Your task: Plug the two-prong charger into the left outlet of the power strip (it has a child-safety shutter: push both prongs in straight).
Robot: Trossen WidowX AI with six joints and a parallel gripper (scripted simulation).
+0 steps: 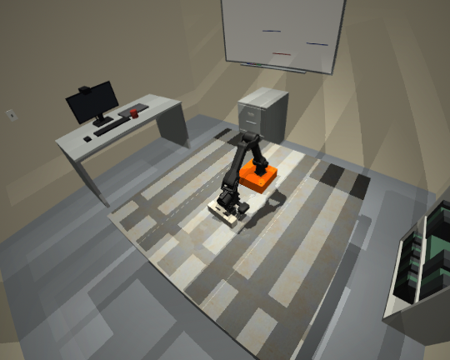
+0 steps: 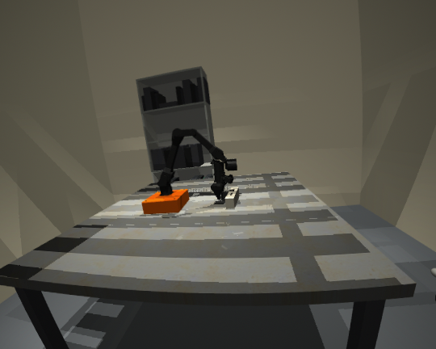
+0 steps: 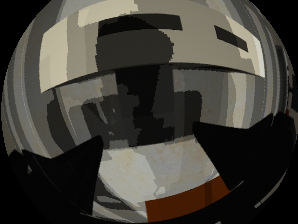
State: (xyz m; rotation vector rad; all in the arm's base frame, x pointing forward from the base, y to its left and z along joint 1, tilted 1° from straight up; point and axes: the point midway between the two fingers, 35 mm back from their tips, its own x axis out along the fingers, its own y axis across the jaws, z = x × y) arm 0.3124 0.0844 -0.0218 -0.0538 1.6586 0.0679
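My gripper tip is 5 cm short of the black two-prong charger and 1 cm below it.
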